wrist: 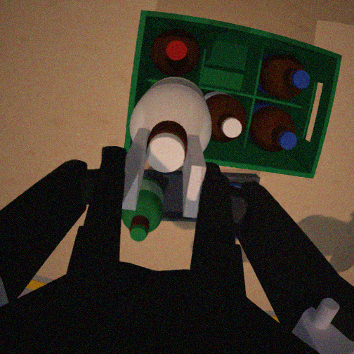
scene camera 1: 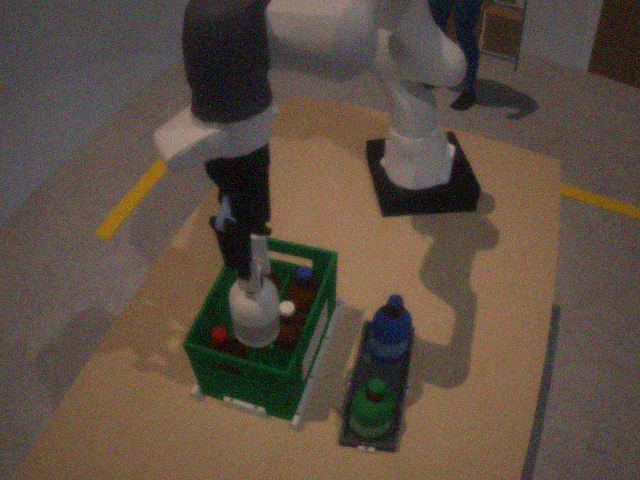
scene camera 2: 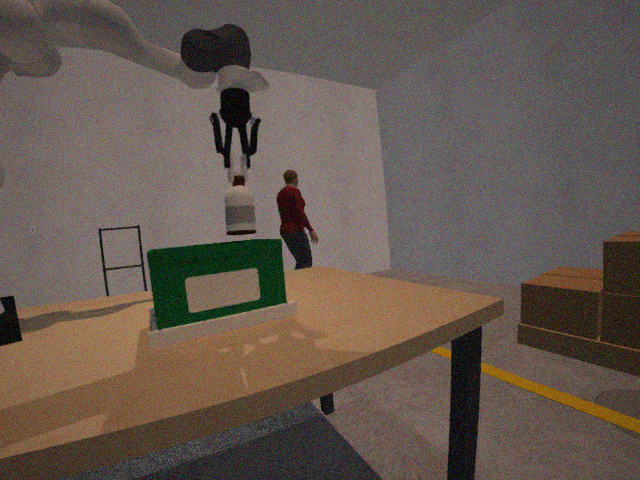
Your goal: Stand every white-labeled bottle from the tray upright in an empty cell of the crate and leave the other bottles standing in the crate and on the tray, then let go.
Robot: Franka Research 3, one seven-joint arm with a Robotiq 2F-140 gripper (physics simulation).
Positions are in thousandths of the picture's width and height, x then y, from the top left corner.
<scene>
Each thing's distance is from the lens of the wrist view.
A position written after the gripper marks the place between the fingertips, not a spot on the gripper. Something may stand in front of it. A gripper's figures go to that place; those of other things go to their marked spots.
gripper (wrist: 468, 425): 22 cm
red-capped bottle (wrist: 493, 148): 37 cm
</scene>
